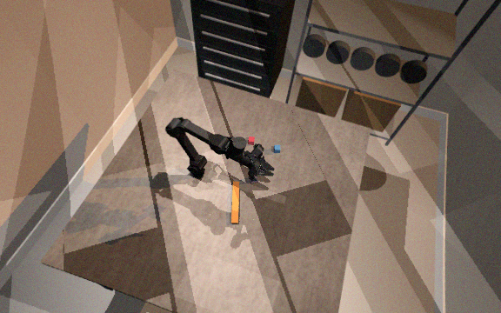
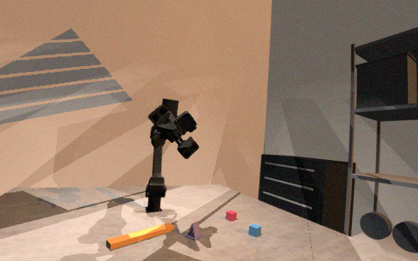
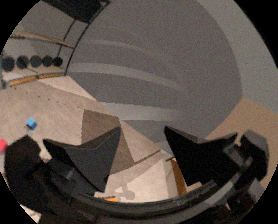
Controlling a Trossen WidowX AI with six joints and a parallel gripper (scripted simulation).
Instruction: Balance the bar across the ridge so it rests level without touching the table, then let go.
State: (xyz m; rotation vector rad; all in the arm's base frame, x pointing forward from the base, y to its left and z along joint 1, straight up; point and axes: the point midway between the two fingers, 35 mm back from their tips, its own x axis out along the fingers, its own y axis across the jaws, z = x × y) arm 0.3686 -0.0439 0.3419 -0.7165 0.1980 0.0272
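Now: gripper tip 330 mm above the bar, 150 mm past it and 50 mm to the left of it. Also, from my gripper tip: blue cube (330 mm to the left, 320 mm below, 40 mm behind); red cube (330 mm to the left, 320 mm below, 200 mm behind).
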